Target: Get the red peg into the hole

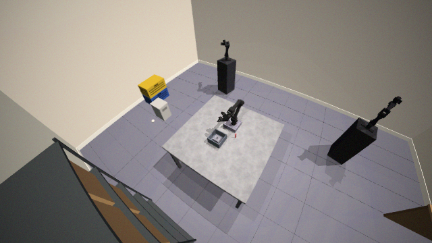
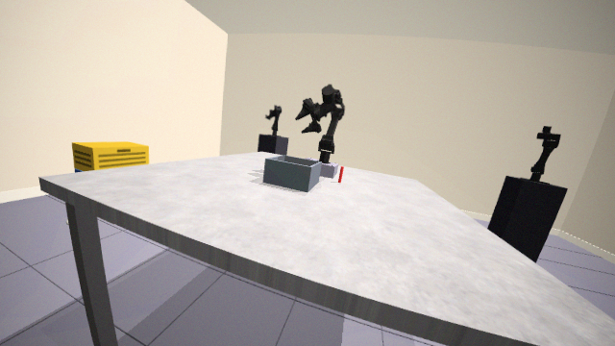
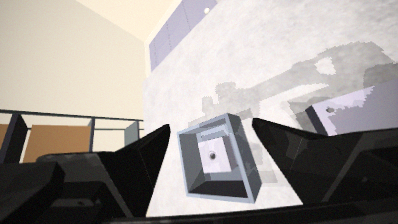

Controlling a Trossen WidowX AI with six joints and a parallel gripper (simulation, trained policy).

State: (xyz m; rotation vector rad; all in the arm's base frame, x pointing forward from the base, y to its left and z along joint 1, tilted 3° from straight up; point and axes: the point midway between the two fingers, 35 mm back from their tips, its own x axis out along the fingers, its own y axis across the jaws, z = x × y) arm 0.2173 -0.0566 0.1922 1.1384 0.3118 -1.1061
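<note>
Now: gripper tip 100 mm past the red peg, 220 mm to the right of it and 200 mm above it. The rest, counted from my gripper tip: grey box (110 mm ahead, 70 mm to the left, 220 mm below); then pale plate (110 mm ahead, 70 mm to the left, 200 mm below).
</note>
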